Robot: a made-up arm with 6 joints. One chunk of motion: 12 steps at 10 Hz.
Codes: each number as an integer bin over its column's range. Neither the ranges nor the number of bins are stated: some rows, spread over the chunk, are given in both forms.
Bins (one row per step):
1: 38 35 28 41 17 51
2: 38 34 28 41 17 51
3: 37 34 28 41 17 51
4: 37 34 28 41 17 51
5: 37 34 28 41 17 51
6: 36 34 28 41 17 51
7: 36 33 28 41 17 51
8: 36 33 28 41 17 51
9: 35 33 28 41 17 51
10: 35 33 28 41 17 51
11: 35 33 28 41 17 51
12: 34 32 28 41 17 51
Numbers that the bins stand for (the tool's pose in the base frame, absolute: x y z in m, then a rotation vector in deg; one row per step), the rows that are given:
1: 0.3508 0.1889 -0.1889 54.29 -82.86 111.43
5: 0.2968 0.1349 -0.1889 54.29 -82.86 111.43
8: 0.2429 0.0810 -0.1889 54.29 -82.86 111.43
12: 0.1349 0.0270 -0.1889 54.29 -82.86 111.43
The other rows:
2: 0.3508 0.1349 -0.1889 54.29 -82.86 111.43
3: 0.2968 0.1349 -0.1889 54.29 -82.86 111.43
4: 0.2968 0.1349 -0.1889 54.29 -82.86 111.43
6: 0.2429 0.1349 -0.1889 54.29 -82.86 111.43
7: 0.2429 0.0810 -0.1889 54.29 -82.86 111.43
9: 0.1889 0.0810 -0.1889 54.29 -82.86 111.43
10: 0.1889 0.0810 -0.1889 54.29 -82.86 111.43
11: 0.1889 0.0810 -0.1889 54.29 -82.86 111.43

